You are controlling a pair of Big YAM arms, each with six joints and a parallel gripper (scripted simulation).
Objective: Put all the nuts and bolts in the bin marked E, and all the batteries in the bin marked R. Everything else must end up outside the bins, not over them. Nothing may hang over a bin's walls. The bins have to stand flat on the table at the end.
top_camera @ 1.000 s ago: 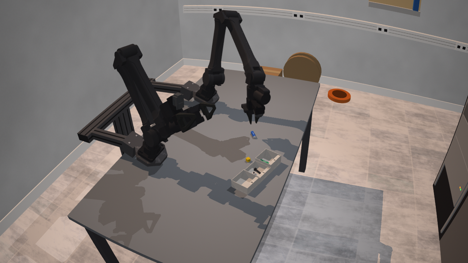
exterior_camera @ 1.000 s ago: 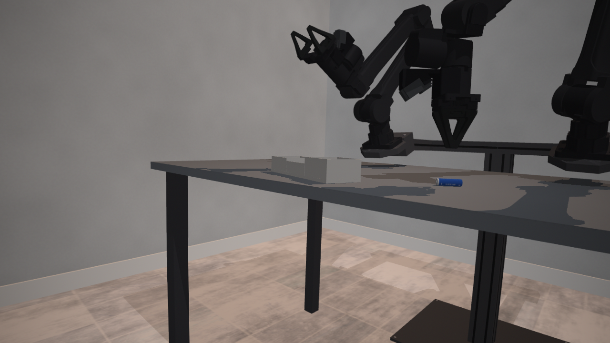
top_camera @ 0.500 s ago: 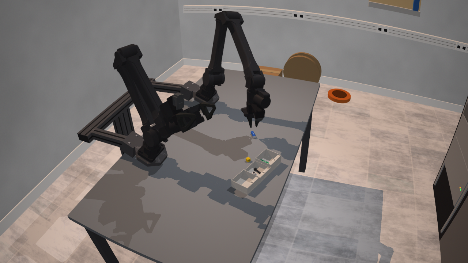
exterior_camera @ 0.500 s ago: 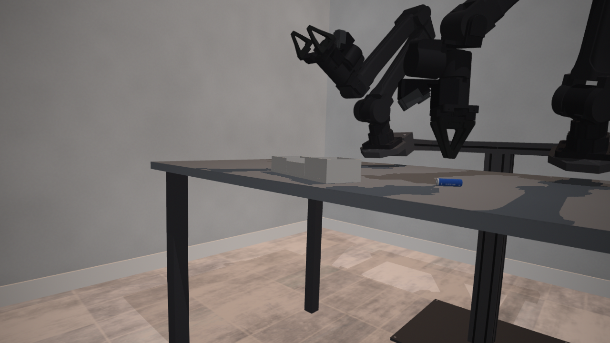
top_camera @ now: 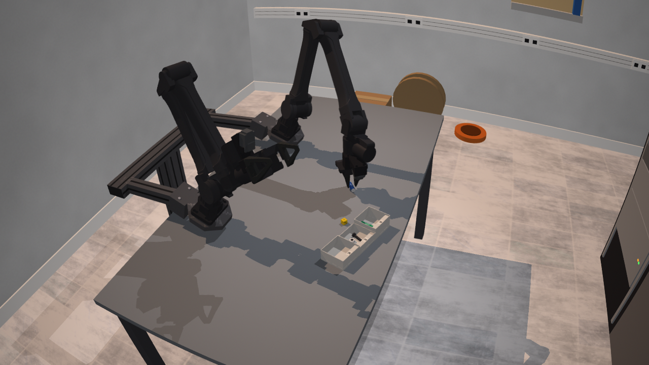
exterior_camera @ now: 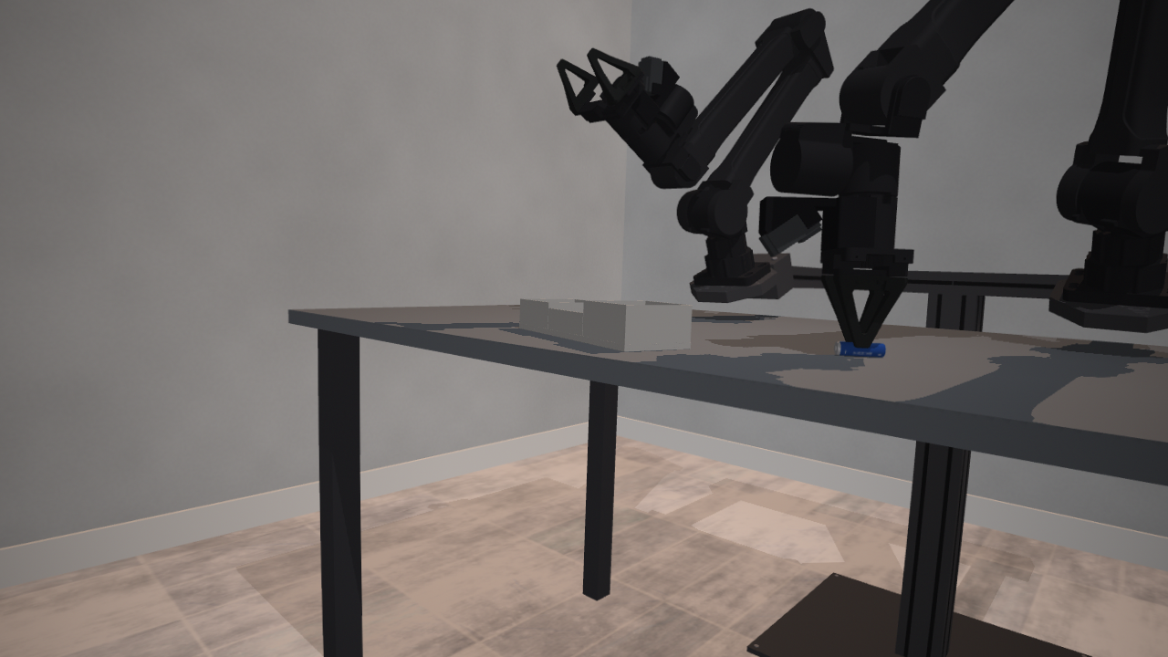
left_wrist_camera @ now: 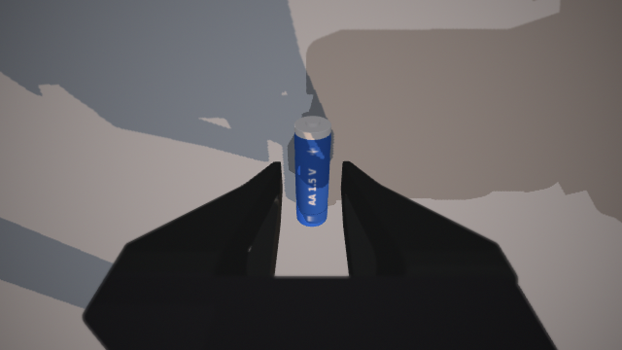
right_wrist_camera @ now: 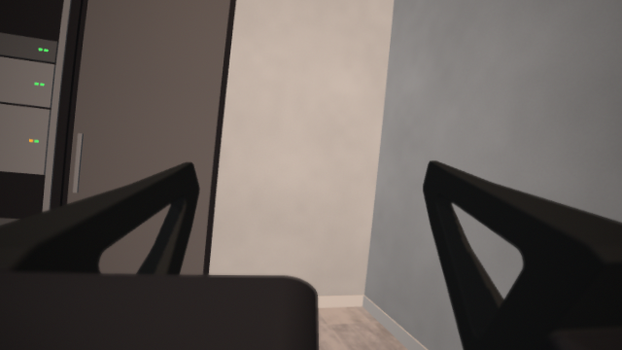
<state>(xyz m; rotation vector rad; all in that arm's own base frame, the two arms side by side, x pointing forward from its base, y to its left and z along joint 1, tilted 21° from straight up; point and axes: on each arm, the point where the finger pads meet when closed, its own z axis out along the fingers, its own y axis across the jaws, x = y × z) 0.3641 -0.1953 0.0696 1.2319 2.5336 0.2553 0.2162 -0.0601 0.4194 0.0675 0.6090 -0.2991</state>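
Right now the blue battery is 10 mm below my left hand. Round my left hand: green battery (130 mm ahead, 190 mm to the right); yellow die (40 mm ahead, 190 mm to the right, 10 mm below); black bolt (110 mm ahead, 250 mm to the right, 10 mm below).
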